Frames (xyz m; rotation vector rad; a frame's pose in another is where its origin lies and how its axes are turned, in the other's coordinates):
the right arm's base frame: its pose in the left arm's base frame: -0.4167 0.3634 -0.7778 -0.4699 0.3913 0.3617
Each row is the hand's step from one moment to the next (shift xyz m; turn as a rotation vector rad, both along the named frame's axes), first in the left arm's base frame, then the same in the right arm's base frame.
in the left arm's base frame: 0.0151 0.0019 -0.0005 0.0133 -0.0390 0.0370
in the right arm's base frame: 0.0137 -0.0046 0.0047 -0.0143 -0.0515 0.0146
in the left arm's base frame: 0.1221 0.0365 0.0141 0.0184 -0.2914 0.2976
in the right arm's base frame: 0.1082 -0.0261 0.0637 -0.1863 -0.3582 0.1039
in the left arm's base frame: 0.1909 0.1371 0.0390 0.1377 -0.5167 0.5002
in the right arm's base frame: 0.1812 0.0196 0.1535 -0.2275 -0.6693 0.1909
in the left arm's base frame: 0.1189 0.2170 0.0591 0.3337 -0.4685 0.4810
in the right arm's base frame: 0.1296 0.1090 0.1899 -0.0379 -0.7046 0.2536
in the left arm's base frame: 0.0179 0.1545 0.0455 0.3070 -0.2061 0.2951
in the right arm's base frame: 0.0331 0.1044 0.1194 0.0849 -0.4076 0.2246
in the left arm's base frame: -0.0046 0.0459 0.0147 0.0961 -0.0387 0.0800
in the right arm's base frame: 0.0007 0.0348 0.0337 0.0383 -0.1016 0.0730
